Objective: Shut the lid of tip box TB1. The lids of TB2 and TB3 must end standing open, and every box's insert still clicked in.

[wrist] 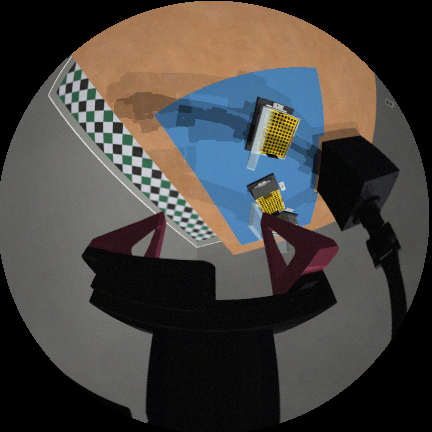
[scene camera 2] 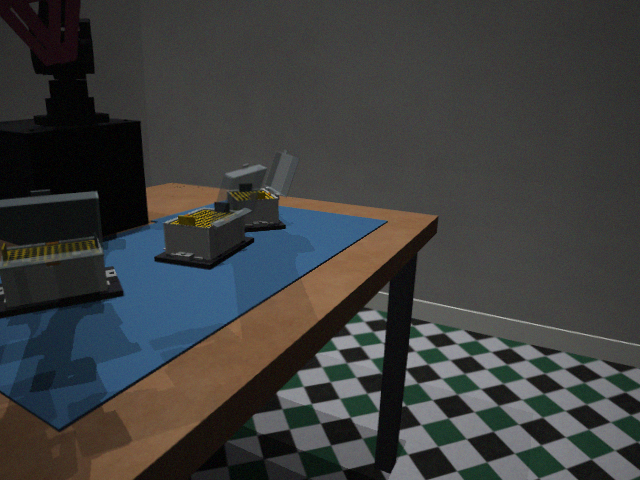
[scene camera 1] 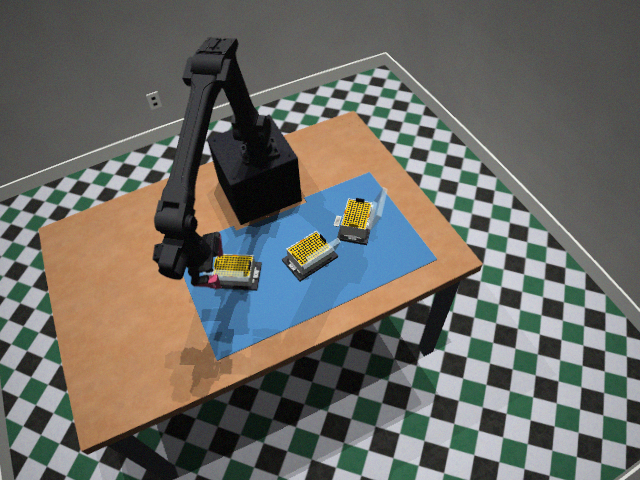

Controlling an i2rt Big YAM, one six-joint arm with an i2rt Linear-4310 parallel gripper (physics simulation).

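Places are measured from the arm's base along level axes (x ahead, y left, z up), in centimetres.
Pixels of known places: gripper, between the fingertips: point(wrist: 212, 216) point(scene camera 2: 60, 63) point(scene camera 1: 219, 271); arm's base, origin of its link: point(wrist: 365, 208) point(scene camera 2: 72, 122) point(scene camera 1: 260, 152).
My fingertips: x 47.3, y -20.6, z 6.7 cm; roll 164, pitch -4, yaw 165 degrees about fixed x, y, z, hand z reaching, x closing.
Ahead of a thing's pixels: the offset from my fingertips to its top centre. "spot": to the spot under its first point. Level surfaces: height alone.
Three tip boxes with yellow perforated inserts stand on the blue mat; their names are unreadable. The left box @[dx -16.5, dy +2.7, dz -20.6 cm] point(scene camera 1: 233, 266) point(scene camera 2: 54, 279) point(wrist: 280, 134) has its clear lid @[spot: dx -8.2, dy +1.0, dz -15.5 cm] point(scene camera 2: 56, 214) standing up. The middle box @[dx -16.5, dy +27.2, dz -21.5 cm] point(scene camera 1: 311, 250) point(scene camera 2: 202, 235) shows a clear strip along one side. The right box @[dx -24.7, dy +45.9, dz -21.5 cm] point(scene camera 1: 356, 215) point(scene camera 2: 262, 209) has a clear panel @[dx -20.7, dy +52.6, dz -12.7 cm] point(scene camera 1: 381, 204) point(scene camera 2: 283, 174) standing up. Another upright panel @[dx -9.1, dy +29.9, dz -12.7 cm] point(scene camera 2: 244, 178) shows there; I cannot tell whose it is. The inserts look seated. My gripper point(scene camera 1: 219, 266) point(scene camera 2: 62, 59) point(wrist: 212, 216) is open and empty, high above the left box.
The blue mat @[dz -28.1 cm] point(scene camera 1: 289, 310) point(scene camera 2: 170, 315) point(wrist: 215, 165) lies on the wooden table @[dz -28.4 cm] point(scene camera 1: 118, 330) point(scene camera 2: 242, 330) point(wrist: 175, 40). The black robot base point(scene camera 1: 258, 186) point(scene camera 2: 124, 170) point(wrist: 350, 170) stands behind the boxes. In the wrist view, the right finger partly covers the farther boxes.
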